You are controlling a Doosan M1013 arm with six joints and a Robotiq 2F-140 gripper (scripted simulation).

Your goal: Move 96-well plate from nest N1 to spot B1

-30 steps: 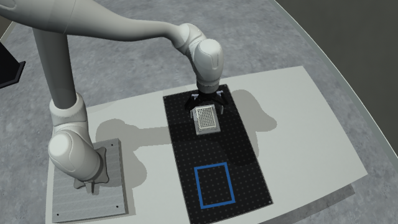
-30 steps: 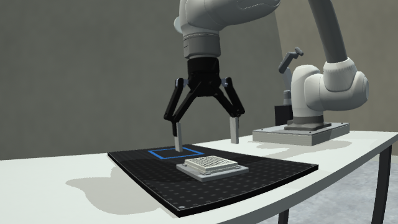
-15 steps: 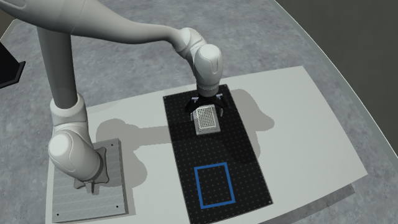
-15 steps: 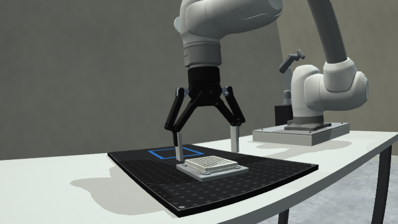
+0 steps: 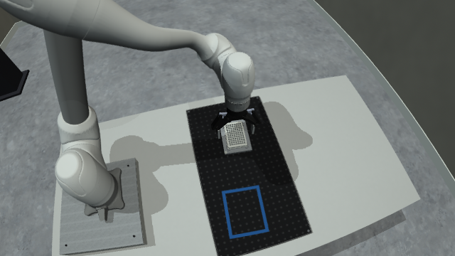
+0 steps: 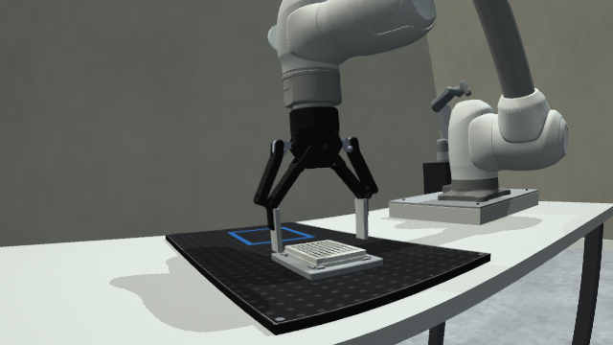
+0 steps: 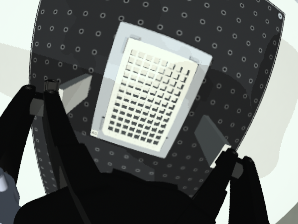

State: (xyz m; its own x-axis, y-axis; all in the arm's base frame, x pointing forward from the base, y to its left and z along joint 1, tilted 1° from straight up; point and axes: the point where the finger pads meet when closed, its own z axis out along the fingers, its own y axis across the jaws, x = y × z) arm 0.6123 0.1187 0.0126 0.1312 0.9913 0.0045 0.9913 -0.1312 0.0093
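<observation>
The white 96-well plate is 20 mm below my hand. From my hand the other things lie so: grey plate nest N1: 40 mm below.
</observation>
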